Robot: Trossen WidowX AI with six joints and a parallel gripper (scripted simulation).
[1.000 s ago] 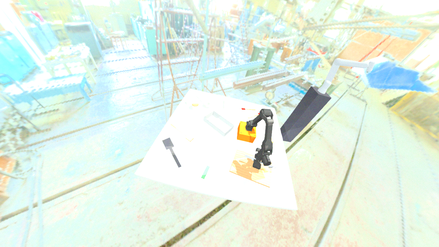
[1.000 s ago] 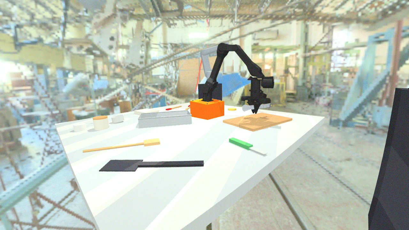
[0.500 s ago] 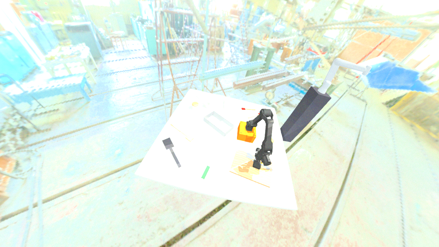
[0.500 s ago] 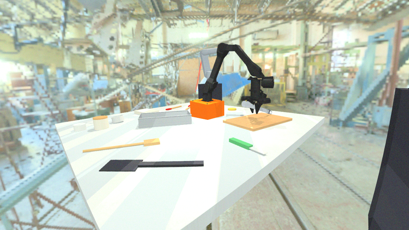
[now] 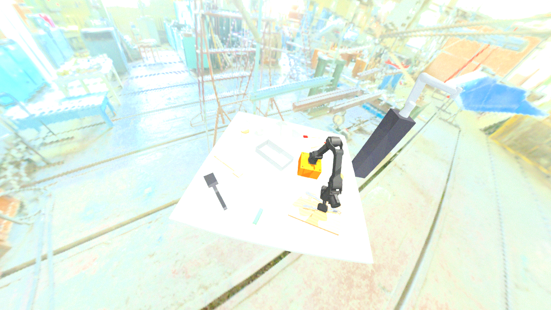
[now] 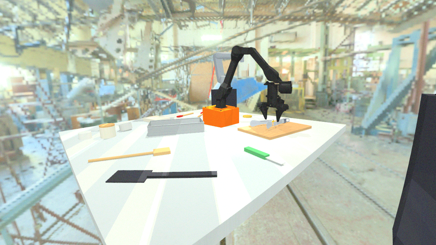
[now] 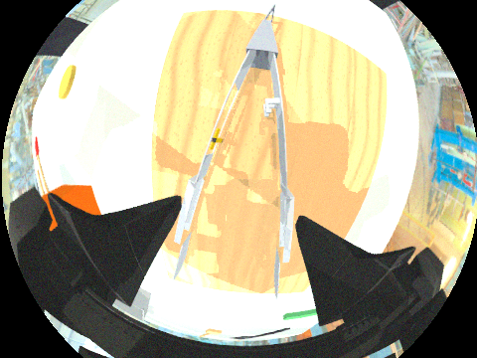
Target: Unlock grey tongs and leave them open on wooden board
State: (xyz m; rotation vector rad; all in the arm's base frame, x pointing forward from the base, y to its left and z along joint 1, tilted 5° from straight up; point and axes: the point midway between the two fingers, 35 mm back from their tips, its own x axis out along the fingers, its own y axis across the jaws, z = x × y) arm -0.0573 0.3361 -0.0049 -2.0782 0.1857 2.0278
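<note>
My gripper tip is 10 mm short of the wooden board, 30 mm to the right of it and 40 mm above it. Round my gripper tip: grey roasting tin (370 mm ahead, 410 mm to the right, 20 mm below); green-handled tool (420 mm ahead, 190 mm to the left, 40 mm below); black spatula (740 mm ahead, 40 mm below).
</note>
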